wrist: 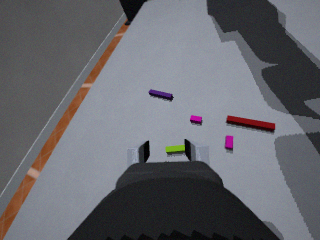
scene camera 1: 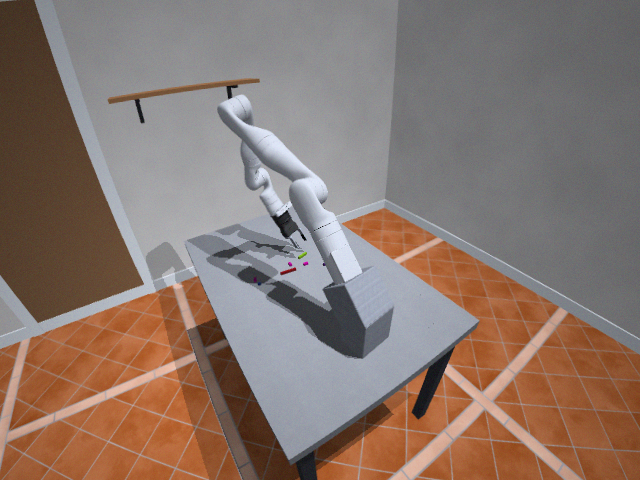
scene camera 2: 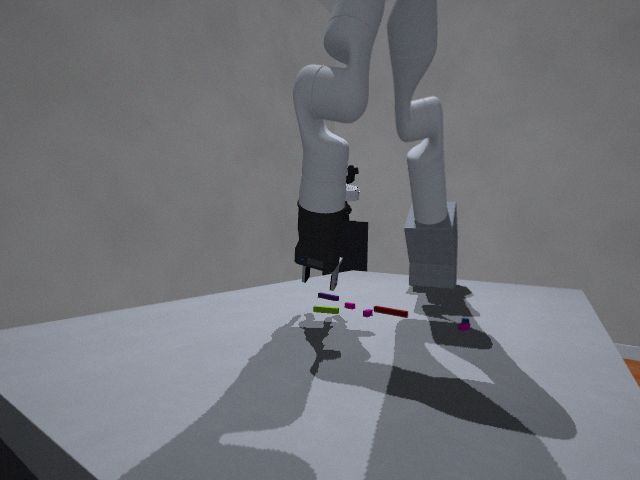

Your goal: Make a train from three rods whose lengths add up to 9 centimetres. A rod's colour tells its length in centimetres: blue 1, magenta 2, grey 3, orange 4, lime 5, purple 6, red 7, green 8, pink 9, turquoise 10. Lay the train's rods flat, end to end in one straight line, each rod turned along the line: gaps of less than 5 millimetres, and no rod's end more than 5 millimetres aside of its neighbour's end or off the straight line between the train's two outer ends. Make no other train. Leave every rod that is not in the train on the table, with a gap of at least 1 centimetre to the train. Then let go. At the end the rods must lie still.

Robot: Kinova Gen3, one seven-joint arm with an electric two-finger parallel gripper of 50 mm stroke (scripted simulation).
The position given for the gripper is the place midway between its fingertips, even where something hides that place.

In view: the gripper (scene camera 2: 319,283).
The gripper shows as well in the wrist view (wrist: 167,147).
